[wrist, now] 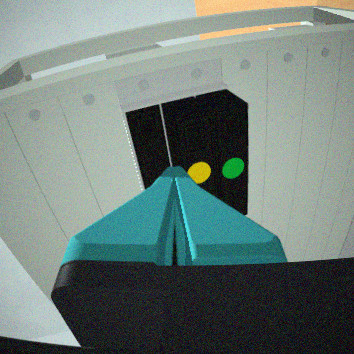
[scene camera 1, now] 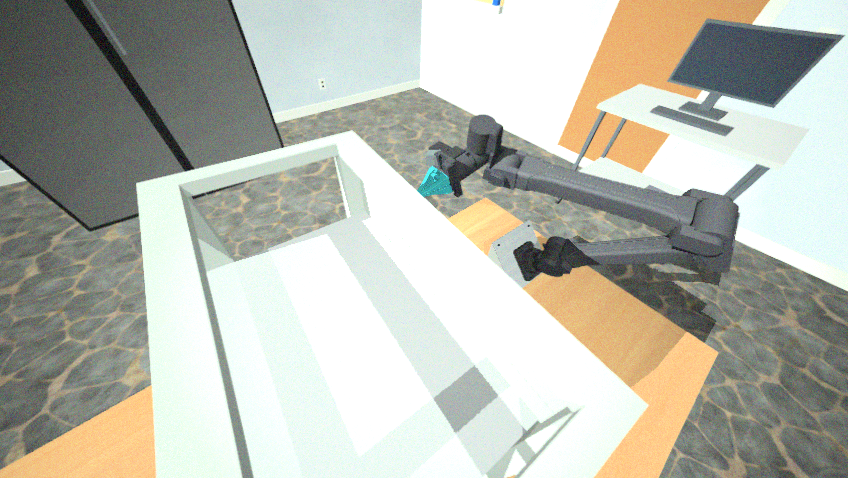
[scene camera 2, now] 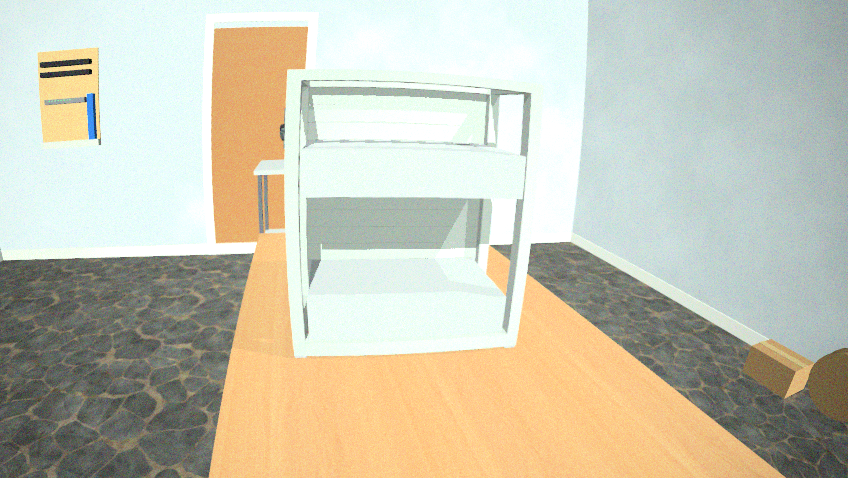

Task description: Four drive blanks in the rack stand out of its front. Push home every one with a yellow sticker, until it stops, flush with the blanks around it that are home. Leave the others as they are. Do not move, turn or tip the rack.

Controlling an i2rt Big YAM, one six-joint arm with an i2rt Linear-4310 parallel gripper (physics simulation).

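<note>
The pale rack (scene camera 1: 163,356) (scene camera 2: 295,237) (wrist: 150,35) stands upright on the table. In the wrist view, its front carries a black area with a yellow sticker (wrist: 199,172) and a green sticker (wrist: 233,168) side by side. Borders between the black blanks are hard to see. My gripper (scene camera 1: 425,188) (wrist: 174,177) is shut and empty. Its teal tips appear just left of the yellow sticker; whether they touch a blank, I cannot tell. The fingers and dark gripper body hide the lower front. The scene views do not show the rack's sticker side.
Pale blanks (wrist: 287,125) stand beside the black area. The wooden table (scene camera 1: 599,314) (scene camera 2: 451,409) extends past the rack. The arm's base plate (scene camera 1: 503,252) is on the table close to the rack's front. A desk with a monitor (scene camera 1: 754,59) stands behind the arm.
</note>
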